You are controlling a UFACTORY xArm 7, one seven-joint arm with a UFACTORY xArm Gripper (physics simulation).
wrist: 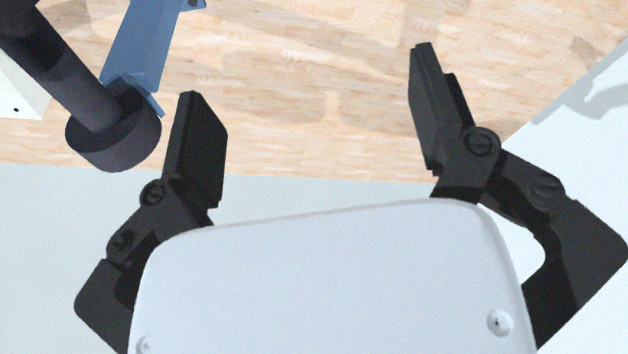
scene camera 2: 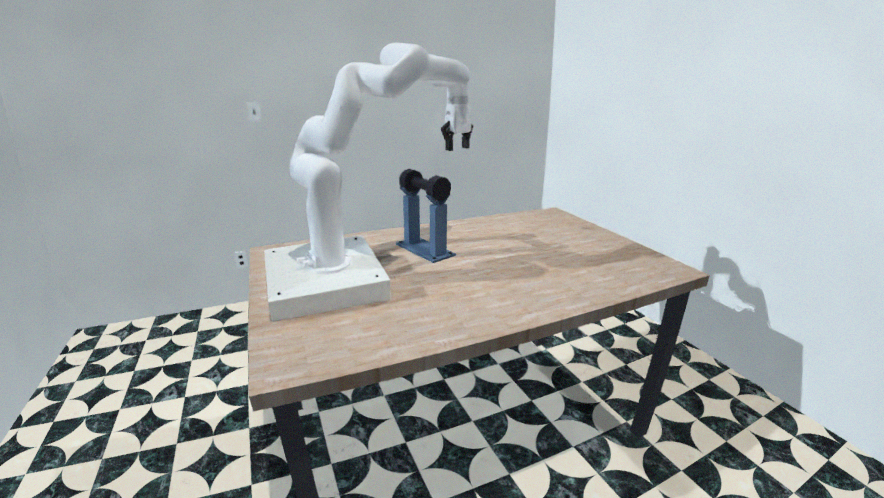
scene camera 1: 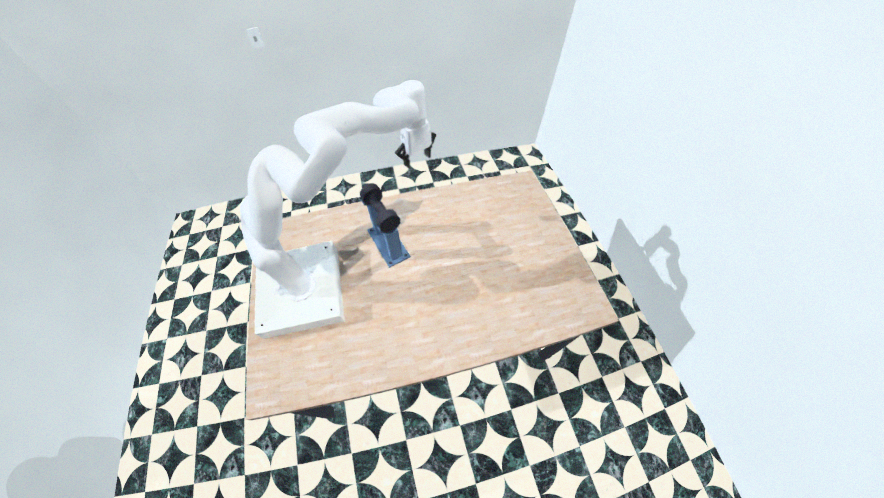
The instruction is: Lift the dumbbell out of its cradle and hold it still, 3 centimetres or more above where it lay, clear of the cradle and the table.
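Places are measured from the arm's base along level axes (x ahead, y left, z up), in millimetres.
Pixels of known places: gripper, between the fingertips: (wrist: 306,91) (scene camera 2: 457,149) (scene camera 1: 417,161); arm's base, origin of its link: (scene camera 2: 329,263) (scene camera 1: 300,285).
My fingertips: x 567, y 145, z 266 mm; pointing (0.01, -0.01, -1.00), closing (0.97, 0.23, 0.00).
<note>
For each thing: its middle in the pictures, then the offset to it from my fingertips. Level surfaces: height alone.
- black dumbbell, middle of its body: (wrist: 58,70) (scene camera 2: 424,184) (scene camera 1: 379,207) 186 mm back, 63 mm right, 96 mm down
- blue cradle, middle of its body: (scene camera 2: 424,220) (scene camera 1: 384,228) 186 mm back, 63 mm right, 226 mm down
- wooden table, height of its surface: 336 mm down
A black dumbbell (scene camera 1: 379,206) (scene camera 2: 424,183) (wrist: 82,92) lies level across the two uprights of a blue cradle (scene camera 1: 389,247) (scene camera 2: 437,230) (wrist: 145,45), which stands on the table. My gripper (scene camera 1: 417,158) (scene camera 2: 457,148) (wrist: 306,91) is open and empty, pointing down. It hangs above the dumbbell's height and off to its right in the scene camera 2 view. In the wrist view the dumbbell lies to the left of the left finger, outside the gap between the fingers, with one end weight close beside that finger in the picture. The dumbbell's far end is cut off there.
The wooden table (scene camera 1: 445,346) (scene camera 2: 494,315) (wrist: 300,150) carries the arm's white base block (scene camera 1: 303,318) (scene camera 2: 327,296) (wrist: 17,92), left of the cradle. The white arm arches above the table. Walls (scene camera 1: 742,123) (scene camera 2: 711,123) stand behind and to the right.
</note>
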